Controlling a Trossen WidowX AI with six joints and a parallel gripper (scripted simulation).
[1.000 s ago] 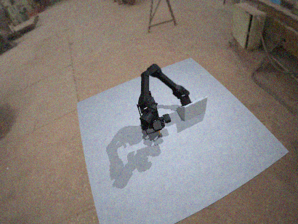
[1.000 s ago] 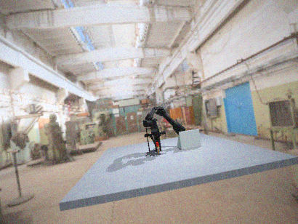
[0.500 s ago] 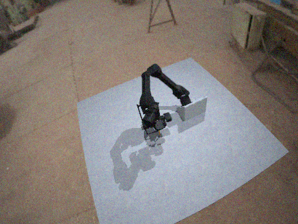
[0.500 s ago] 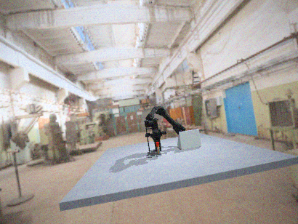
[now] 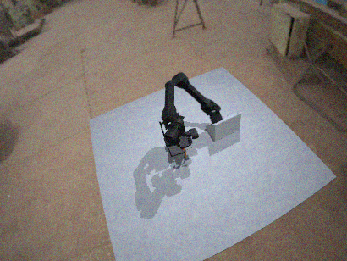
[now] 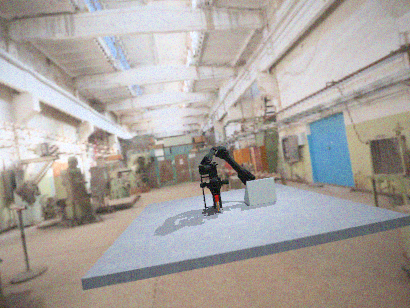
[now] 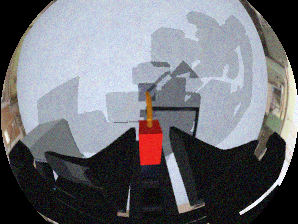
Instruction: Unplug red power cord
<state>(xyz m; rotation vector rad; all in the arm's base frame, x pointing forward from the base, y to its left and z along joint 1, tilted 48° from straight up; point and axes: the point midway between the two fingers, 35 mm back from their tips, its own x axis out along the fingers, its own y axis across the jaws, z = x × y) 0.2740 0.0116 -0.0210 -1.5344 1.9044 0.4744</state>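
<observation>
My gripper tip is now 4 cm to the left of the red plug, 1 cm past it and 1 cm above it.
</observation>
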